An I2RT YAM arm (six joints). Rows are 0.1 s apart.
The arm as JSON. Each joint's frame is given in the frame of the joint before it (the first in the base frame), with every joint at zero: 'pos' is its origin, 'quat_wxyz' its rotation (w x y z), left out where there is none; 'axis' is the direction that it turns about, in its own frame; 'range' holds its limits. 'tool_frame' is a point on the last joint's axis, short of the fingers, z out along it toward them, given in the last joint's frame.
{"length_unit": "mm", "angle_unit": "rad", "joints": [
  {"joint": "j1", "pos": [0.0, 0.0, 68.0], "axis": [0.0, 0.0, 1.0], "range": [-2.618, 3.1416]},
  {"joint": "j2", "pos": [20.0, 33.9, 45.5], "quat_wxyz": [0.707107, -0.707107, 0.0, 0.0], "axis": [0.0, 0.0, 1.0], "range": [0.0, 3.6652]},
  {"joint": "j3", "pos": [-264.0, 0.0, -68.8], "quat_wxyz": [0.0, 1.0, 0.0, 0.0], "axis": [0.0, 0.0, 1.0], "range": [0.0, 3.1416]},
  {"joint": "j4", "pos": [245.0, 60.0, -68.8], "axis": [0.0, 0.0, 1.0], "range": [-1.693, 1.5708]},
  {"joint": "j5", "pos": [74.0, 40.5, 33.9], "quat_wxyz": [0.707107, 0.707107, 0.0, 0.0], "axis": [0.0, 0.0, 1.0], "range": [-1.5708, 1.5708]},
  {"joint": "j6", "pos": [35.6, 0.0, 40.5], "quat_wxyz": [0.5, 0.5, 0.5, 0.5], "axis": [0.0, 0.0, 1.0], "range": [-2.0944, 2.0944]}
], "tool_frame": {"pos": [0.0, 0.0, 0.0], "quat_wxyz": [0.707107, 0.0, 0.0, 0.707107]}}
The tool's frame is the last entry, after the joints.
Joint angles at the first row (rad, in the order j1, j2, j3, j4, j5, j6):
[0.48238, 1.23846, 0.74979, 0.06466, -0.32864, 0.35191]
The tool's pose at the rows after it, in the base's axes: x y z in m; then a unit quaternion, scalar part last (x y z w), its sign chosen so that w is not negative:
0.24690 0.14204 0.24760 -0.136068 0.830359 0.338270 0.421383
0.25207 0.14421 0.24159 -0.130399 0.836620 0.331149 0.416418
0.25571 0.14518 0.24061 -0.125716 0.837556 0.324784 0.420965
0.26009 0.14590 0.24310 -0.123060 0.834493 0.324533 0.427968
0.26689 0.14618 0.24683 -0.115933 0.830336 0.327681 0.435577
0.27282 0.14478 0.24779 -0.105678 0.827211 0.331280 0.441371
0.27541 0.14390 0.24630 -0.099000 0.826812 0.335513 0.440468
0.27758 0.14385 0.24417 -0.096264 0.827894 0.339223 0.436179
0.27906 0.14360 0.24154 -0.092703 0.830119 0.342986 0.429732
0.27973 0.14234 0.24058 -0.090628 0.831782 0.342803 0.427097
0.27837 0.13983 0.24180 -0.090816 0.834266 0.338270 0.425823
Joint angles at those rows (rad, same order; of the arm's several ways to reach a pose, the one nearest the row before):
[0.48238, 1.28689, 0.75701, 0.07574, -0.32291, 0.36031]
[0.48239, 1.31972, 0.76314, 0.08374, -0.30879, 0.36298]
[0.48160, 1.33575, 0.77040, 0.09441, -0.29127, 0.36297]
[0.47741, 1.34870, 0.78490, 0.10698, -0.28706, 0.36412]
[0.46787, 1.36777, 0.80702, 0.12377, -0.28783, 0.37441]
[0.45491, 1.38455, 0.81729, 0.14706, -0.29011, 0.38968]
[0.44803, 1.39449, 0.81731, 0.16079, -0.29623, 0.40340]
[0.44384, 1.40592, 0.81920, 0.16615, -0.30576, 0.41142]
[0.44002, 1.41546, 0.81923, 0.16726, -0.31568, 0.42134]
[0.43507, 1.41739, 0.81922, 0.16310, -0.31949, 0.42286]
[0.42972, 1.40633, 0.81922, 0.14250, -0.31835, 0.41485]

